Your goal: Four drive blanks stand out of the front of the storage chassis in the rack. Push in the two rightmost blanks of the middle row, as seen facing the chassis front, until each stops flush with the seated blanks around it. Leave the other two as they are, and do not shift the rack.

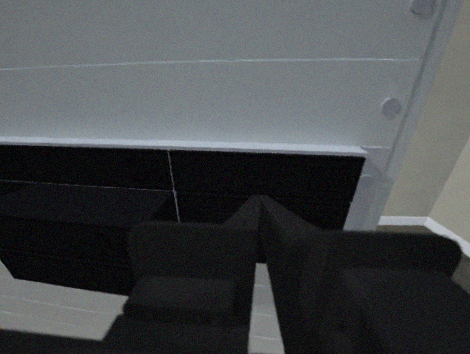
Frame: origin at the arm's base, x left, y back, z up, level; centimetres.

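Seen in the pictures: gripper, between the fingertips: [258, 201].
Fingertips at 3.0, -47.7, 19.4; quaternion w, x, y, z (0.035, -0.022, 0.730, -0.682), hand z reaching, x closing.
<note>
A point is followed by its place in that frame, as x, y, z.
The storage chassis is black and sits in a pale rack [210, 105] @[6.1, -49.1, 24.9]. At the upper right of the chassis, a wide dark blank [270, 172] @[2.4, -47.6, 21.4] looks about level with the dark blank to its left [80, 164] @[14.7, -47.5, 21.3]; a thin bright seam parts them. Lower left, a dark blank [85, 205] @[12.9, -45.5, 19.6] stands well out, its top face and front showing. I cannot tell for certain which row each belongs to. My gripper [258, 201] @[3.0, -47.7, 19.4] is shut and empty, its tips in front of the lower edge of the upper right blank; contact is unclear. The fingers hide much of the blanks below.
The rack's right upright [402, 125] @[-5.0, -49.5, 24.0] has round bolt heads [391, 106] @[-3.8, -49.1, 25.0]. Pale rack panels [55, 300] @[27.9, -48.8, 1.6] show below the chassis. To the right are a beige wall [425, 165], a white skirting board and dark floor.
</note>
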